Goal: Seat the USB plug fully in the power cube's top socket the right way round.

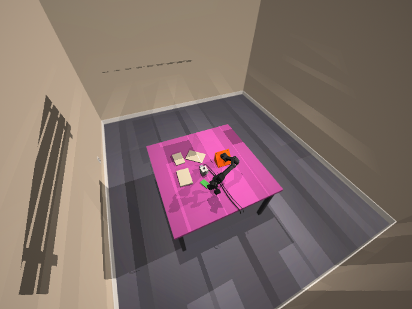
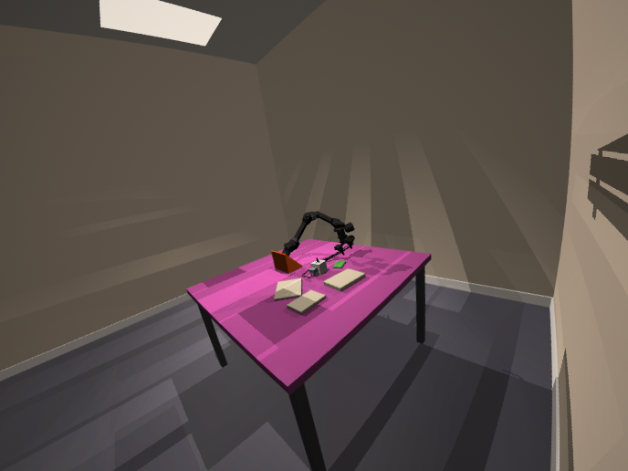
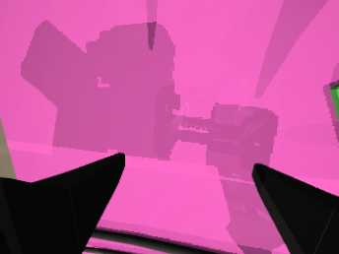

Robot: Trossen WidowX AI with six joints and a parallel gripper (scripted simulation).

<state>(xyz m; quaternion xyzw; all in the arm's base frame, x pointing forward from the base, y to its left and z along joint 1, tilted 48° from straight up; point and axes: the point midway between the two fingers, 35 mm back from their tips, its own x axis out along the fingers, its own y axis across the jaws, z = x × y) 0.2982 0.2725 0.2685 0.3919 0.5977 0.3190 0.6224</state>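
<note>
The dark USB plug is 32 cm to the right of my gripper tip, 5 cm above it and 1 cm behind it. From my gripper tip the other things lie so: green block 16 cm to the right, 4 cm ahead, 3 cm below.
</note>
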